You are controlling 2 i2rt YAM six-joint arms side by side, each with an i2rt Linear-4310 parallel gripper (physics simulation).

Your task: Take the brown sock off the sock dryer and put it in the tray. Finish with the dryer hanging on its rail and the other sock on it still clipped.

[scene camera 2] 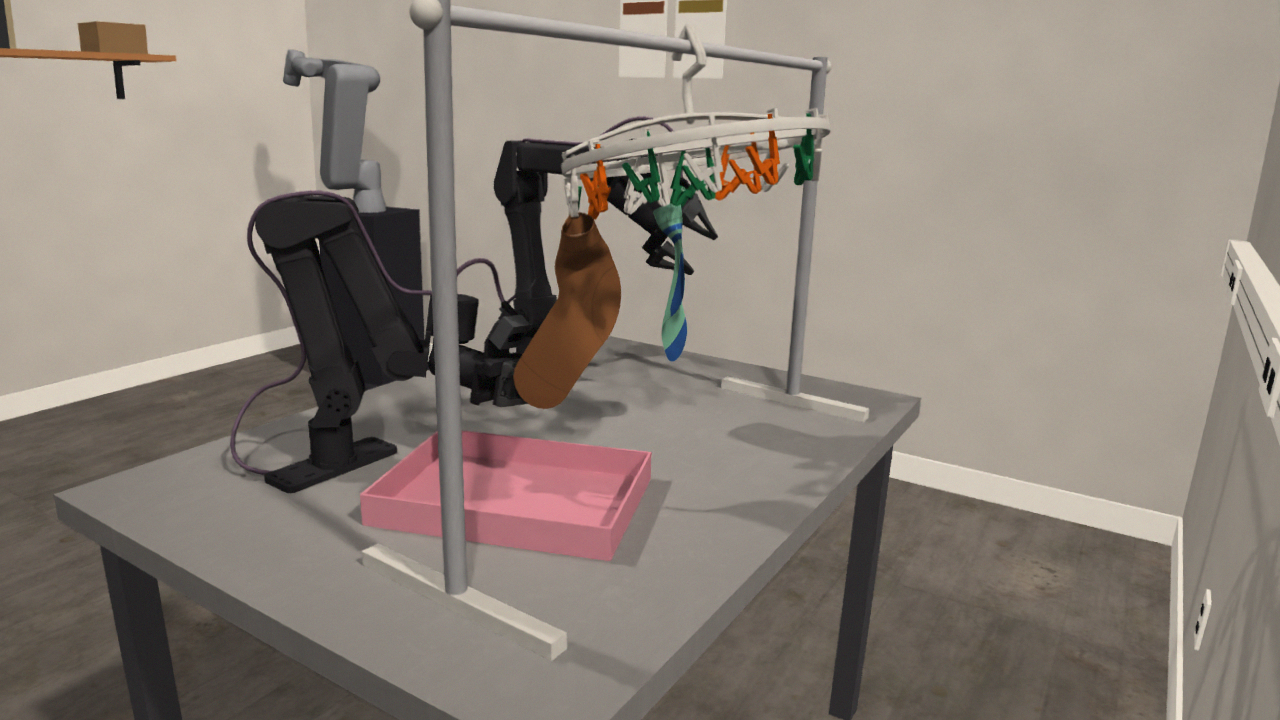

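Note:
The brown sock (pixel 577 313) hangs by its top from a white clip (pixel 573 195) at the near left end of the dryer (pixel 756 128). Its toe slants down left, above the table behind the tray (pixel 528 528). The dryer hangs by its hook on the rail (pixel 572 30), its near left side a little lower. The blue-green sock (pixel 674 333) hangs clipped farther right. My right gripper (pixel 512 392) is shut beside and behind the toe; its fingertips are partly hidden, and no cloth shows between them. My left gripper (pixel 702 253) is open behind the dryer, near the blue-green sock.
A near grey post (pixel 440 268) stands in front of the tray, on a white foot (pixel 510 617). A far post (pixel 802 268) stands on another foot (pixel 836 403) at the right. Orange, green and white clips hang around the ring. A wall shelf (pixel 53 56) is at upper left.

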